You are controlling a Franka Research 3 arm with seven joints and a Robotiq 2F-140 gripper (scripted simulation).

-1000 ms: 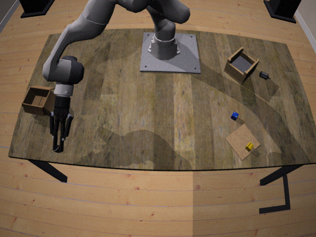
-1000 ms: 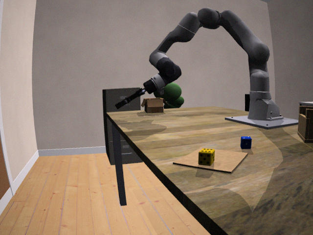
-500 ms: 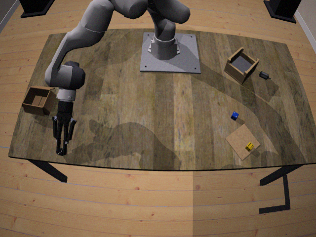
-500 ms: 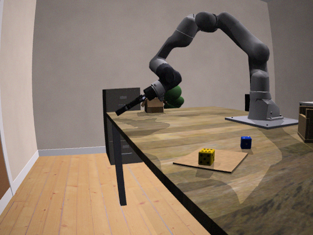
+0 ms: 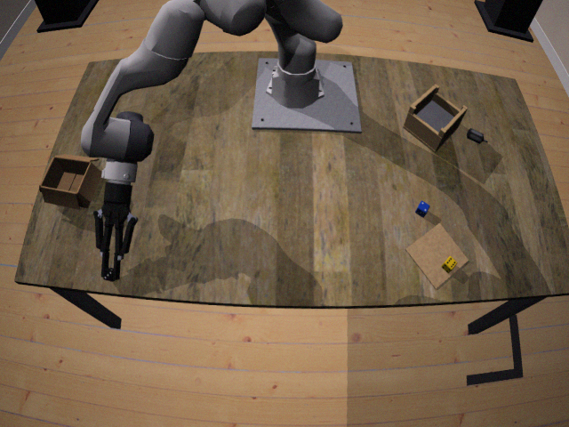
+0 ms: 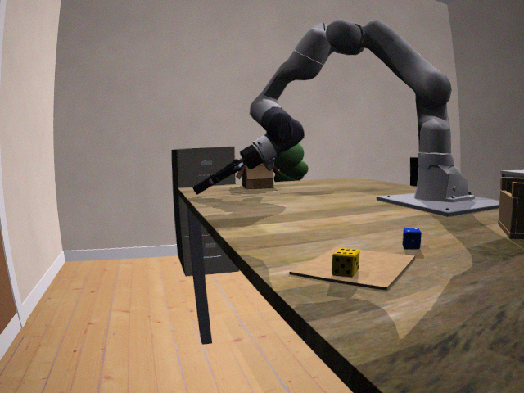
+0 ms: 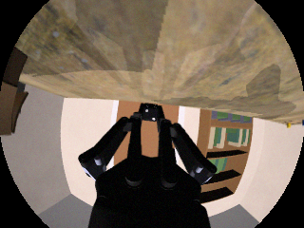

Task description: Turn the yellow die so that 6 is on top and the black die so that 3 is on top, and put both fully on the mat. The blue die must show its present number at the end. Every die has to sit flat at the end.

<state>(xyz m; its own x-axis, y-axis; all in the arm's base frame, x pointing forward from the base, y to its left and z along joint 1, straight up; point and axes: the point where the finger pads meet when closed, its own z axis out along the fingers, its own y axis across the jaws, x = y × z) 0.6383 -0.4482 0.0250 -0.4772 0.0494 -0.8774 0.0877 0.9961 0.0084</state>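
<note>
Right now my hand is 2 cm short of the black die and 1 cm above it. Round my hand: cardboard box: 24 cm behind, 21 cm to the right, 1 cm above; tan mat: 87 cm to the left, 11 cm behind, 4 cm below; blue die: 82 cm to the left, 24 cm behind, 2 cm below.
</note>
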